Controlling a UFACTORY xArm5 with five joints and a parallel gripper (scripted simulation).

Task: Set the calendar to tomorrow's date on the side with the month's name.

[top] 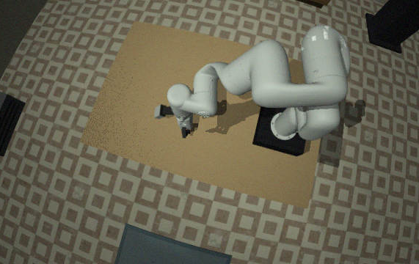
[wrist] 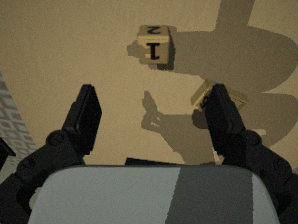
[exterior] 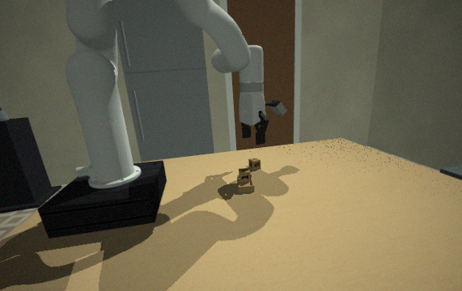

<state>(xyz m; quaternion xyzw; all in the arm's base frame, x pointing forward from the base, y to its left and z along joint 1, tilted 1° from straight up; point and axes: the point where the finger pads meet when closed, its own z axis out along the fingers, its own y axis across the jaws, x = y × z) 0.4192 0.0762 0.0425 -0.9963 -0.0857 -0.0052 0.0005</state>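
Now: hand 90 mm above the wooden date cube. From my hand the other things lie so: wooden calendar tray 70 mm behind, 110 mm to the right, 100 mm below.
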